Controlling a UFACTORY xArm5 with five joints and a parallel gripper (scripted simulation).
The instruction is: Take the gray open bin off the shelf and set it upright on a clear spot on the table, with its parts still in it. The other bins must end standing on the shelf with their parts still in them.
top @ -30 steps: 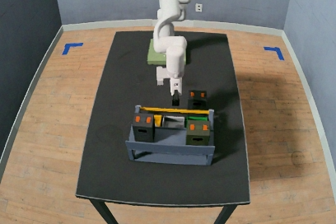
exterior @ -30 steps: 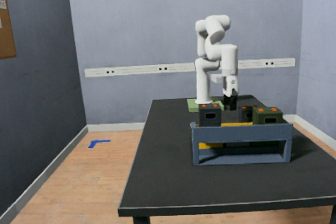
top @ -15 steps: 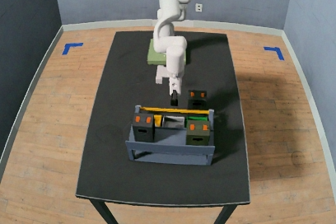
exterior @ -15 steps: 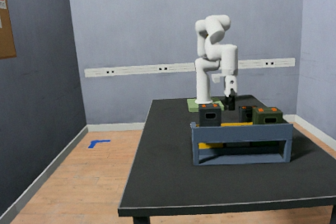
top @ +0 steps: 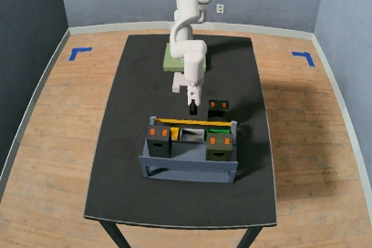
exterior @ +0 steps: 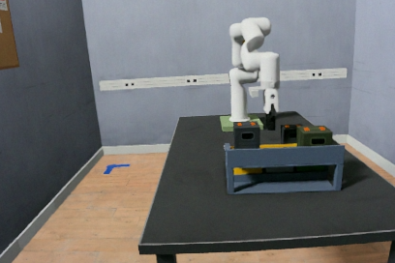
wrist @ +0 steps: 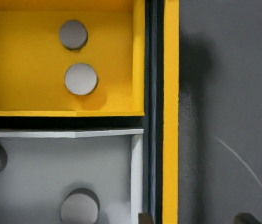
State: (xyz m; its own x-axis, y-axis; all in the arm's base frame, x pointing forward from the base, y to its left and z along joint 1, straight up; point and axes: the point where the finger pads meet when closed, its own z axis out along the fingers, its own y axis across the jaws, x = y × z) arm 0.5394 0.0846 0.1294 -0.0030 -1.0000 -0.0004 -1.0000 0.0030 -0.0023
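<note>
My gripper is now 100 mm above the yellow bar. Round my hand: blue-gray shelf 130 mm ahead, 90 mm below; then green bin 100 mm ahead, 110 mm to the left, 120 mm below; then gray open bin 110 mm ahead, 120 mm below.
</note>
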